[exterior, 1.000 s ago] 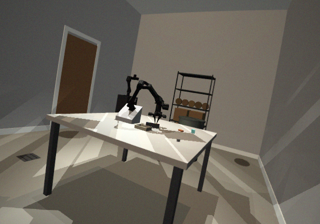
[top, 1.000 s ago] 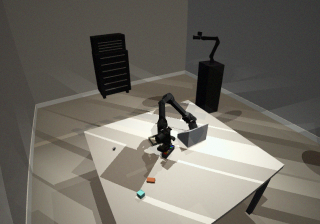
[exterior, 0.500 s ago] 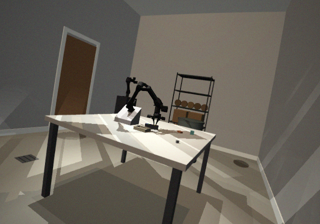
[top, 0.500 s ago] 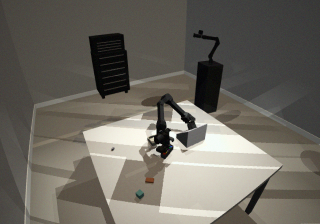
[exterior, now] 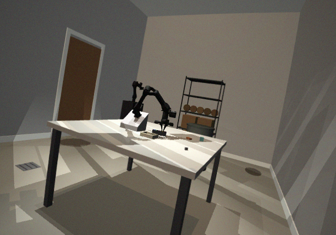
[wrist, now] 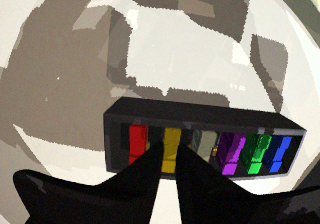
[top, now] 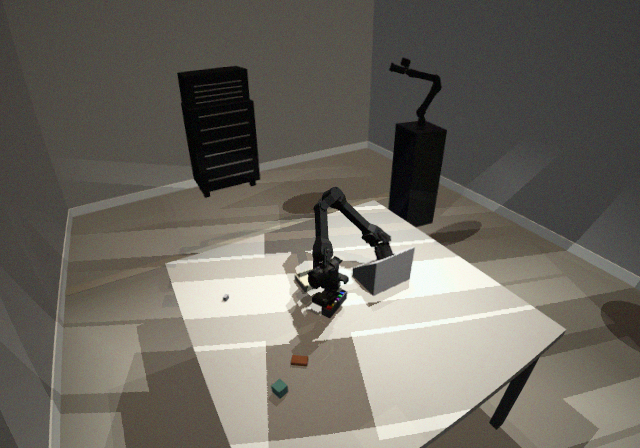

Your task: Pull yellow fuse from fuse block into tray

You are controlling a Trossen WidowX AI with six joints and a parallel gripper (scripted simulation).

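My gripper tip is 200 mm to the left of the shallow tan tray and 30 mm above it. Round my gripper tip: orange block (200 mm ahead, 190 mm to the left, 30 mm below); then teal cube (300 mm ahead, 290 mm to the left, 20 mm below); then yellow fuse (10 mm below).
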